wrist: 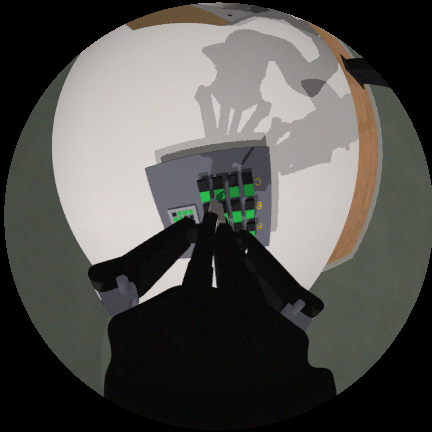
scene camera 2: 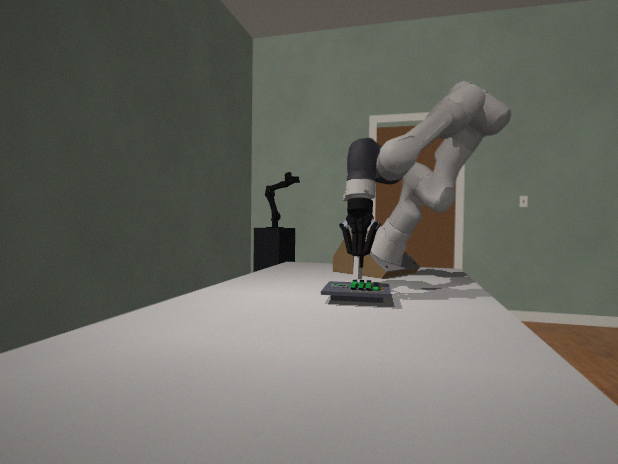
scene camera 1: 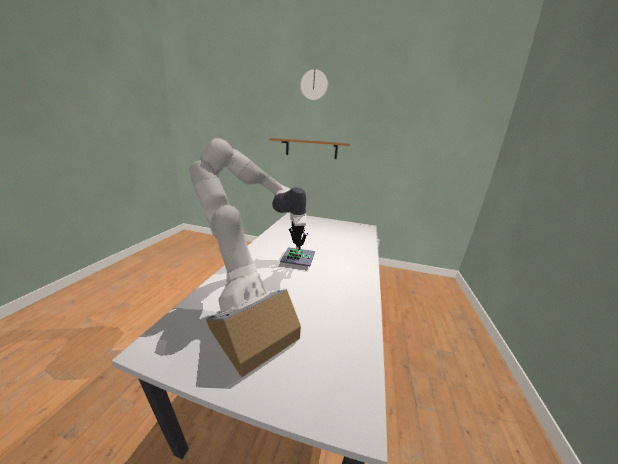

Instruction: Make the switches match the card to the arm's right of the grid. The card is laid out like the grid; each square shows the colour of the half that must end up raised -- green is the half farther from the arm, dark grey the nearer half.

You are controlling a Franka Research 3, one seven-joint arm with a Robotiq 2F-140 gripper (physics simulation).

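Note:
The grey switch board (scene camera 1: 306, 262) (scene camera 2: 327, 290) (wrist: 172, 187) lies on the table with rows of two-tone rocker switches, green on one half and dark on the other. Yellow letters run along its right edge in the wrist view. The card (scene camera 1: 307, 256) (scene camera 2: 339, 285) (wrist: 183, 213) is on the board beside the grid, with mostly green squares and some dark ones; a finger hides its lower part in the wrist view. My gripper (scene camera 1: 298, 250) (scene camera 2: 358, 275) (wrist: 213, 210) is shut and empty, tips down at the middle row's left part. Contact is unclear. The fingers hide several switches.
The white table (scene camera 1: 340, 350) (scene camera 2: 250, 375) (wrist: 100, 125) bears the board. A brown wedge-shaped block (scene camera 1: 265, 325) (scene camera 2: 345, 259) (wrist: 175, 17) stands under the arm's base. A small black arm (scene camera 2: 272, 202) stands on a black pedestal (scene camera 2: 274, 250) in the background.

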